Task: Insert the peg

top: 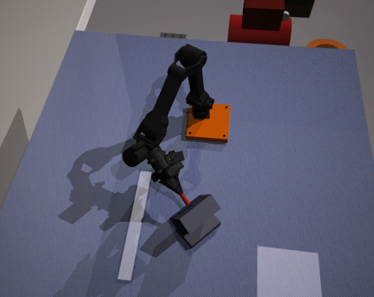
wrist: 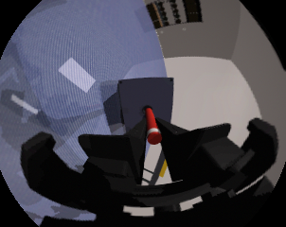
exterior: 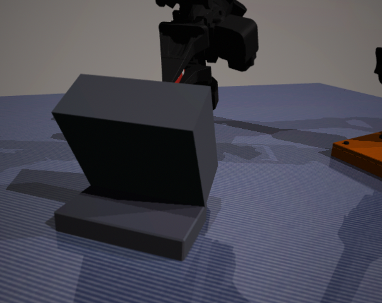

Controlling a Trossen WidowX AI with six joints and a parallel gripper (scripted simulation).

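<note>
Right now the dark grey panel is 5 cm ahead of my gripper tip, 4 cm to the left of it and 4 cm below it. Also, from my gripper tip: red peg 1 cm to the right, 1 cm behind, 1 cm above.
</note>
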